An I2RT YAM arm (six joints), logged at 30 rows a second.
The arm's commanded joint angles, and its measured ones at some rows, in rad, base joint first. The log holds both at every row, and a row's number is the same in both.
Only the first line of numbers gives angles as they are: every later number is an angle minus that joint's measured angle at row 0.
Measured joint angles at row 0:
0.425, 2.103, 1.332, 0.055, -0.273, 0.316
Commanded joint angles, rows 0 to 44:
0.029, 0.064, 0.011, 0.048, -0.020, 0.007
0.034, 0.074, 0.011, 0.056, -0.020, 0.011
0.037, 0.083, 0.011, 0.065, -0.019, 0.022
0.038, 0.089, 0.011, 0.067, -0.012, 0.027
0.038, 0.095, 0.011, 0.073, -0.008, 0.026
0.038, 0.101, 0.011, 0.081, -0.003, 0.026
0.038, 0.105, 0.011, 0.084, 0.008, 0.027
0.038, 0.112, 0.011, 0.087, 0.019, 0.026
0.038, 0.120, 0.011, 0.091, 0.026, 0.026
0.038, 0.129, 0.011, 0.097, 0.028, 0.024
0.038, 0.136, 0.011, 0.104, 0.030, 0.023
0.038, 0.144, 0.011, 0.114, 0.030, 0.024
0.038, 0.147, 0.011, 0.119, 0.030, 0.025
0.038, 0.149, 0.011, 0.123, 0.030, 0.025
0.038, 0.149, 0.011, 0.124, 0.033, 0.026
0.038, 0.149, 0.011, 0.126, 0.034, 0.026
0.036, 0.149, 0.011, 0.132, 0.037, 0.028
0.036, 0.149, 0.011, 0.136, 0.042, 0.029
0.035, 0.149, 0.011, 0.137, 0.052, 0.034
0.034, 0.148, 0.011, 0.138, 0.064, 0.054
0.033, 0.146, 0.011, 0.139, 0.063, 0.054
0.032, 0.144, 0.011, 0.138, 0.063, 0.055
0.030, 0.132, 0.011, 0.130, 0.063, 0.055
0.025, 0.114, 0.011, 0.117, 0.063, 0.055
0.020, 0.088, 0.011, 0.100, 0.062, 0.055
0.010, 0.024, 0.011, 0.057, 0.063, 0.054
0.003, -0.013, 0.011, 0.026, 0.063, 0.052
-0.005, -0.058, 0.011, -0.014, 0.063, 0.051
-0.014, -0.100, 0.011, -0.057, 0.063, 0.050
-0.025, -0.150, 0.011, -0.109, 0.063, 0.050
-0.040, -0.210, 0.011, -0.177, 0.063, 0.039
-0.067, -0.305, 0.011, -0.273, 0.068, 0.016
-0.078, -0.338, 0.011, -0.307, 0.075, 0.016
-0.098, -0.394, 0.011, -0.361, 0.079, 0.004
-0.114, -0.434, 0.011, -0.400, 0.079, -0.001
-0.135, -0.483, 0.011, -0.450, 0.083, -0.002
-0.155, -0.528, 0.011, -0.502, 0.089, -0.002
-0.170, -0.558, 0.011, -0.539, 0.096, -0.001
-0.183, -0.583, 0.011, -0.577, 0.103, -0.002
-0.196, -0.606, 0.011, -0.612, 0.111, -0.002
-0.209, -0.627, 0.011, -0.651, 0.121, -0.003
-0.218, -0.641, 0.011, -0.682, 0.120, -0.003
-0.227, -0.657, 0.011, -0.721, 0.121, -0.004
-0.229, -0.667, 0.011, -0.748, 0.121, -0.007
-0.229, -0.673, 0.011, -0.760, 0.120, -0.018
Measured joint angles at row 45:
-0.228, -0.642, 0.006, -0.731, 0.099, 0.015
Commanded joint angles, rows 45 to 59:
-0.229, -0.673, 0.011, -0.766, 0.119, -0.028
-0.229, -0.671, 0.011, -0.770, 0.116, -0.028
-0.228, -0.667, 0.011, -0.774, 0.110, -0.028
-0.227, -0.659, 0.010, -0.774, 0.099, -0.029
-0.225, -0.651, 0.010, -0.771, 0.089, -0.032
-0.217, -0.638, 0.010, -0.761, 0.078, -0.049
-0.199, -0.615, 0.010, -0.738, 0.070, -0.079
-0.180, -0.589, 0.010, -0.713, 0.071, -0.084
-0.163, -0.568, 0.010, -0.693, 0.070, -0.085
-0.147, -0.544, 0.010, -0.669, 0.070, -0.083
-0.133, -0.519, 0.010, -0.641, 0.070, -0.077
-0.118, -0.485, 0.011, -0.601, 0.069, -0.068
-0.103, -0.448, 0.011, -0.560, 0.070, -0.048
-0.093, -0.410, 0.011, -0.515, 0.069, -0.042
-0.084, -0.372, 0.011, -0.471, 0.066, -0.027
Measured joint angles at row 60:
-0.111, -0.476, 0.006, -0.550, 0.083, -0.056
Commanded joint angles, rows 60 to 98:
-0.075, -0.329, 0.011, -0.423, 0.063, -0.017
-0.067, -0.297, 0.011, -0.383, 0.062, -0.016
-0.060, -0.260, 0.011, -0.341, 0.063, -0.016
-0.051, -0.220, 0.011, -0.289, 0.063, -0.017
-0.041, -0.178, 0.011, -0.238, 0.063, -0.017
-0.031, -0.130, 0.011, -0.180, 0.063, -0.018
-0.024, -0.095, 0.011, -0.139, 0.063, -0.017
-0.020, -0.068, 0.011, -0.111, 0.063, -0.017
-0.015, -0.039, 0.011, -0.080, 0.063, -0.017
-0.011, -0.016, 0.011, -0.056, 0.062, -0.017
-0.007, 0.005, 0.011, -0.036, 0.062, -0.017
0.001, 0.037, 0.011, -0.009, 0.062, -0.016
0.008, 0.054, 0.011, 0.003, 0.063, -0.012
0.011, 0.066, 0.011, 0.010, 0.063, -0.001
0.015, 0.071, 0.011, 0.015, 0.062, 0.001
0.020, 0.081, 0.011, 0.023, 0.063, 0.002
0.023, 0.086, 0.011, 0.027, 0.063, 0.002
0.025, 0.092, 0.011, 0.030, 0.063, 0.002
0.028, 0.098, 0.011, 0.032, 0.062, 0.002
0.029, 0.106, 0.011, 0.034, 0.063, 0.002
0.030, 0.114, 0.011, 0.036, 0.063, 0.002
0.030, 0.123, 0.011, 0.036, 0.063, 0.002
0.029, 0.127, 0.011, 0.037, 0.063, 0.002
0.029, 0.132, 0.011, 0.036, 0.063, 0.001
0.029, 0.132, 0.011, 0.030, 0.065, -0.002
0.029, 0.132, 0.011, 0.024, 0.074, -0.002
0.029, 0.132, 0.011, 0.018, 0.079, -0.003
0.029, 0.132, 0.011, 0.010, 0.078, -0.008
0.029, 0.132, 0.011, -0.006, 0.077, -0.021
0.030, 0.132, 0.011, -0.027, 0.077, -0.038
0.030, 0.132, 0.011, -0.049, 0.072, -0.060
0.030, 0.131, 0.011, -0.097, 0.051, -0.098
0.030, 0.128, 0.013, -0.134, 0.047, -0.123
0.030, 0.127, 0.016, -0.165, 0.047, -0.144
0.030, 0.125, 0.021, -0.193, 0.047, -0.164
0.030, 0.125, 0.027, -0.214, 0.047, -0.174
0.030, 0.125, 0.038, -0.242, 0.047, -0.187
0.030, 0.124, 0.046, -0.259, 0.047, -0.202
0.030, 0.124, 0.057, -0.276, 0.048, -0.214
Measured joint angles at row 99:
0.027, 0.083, 0.073, -0.203, 0.048, -0.154
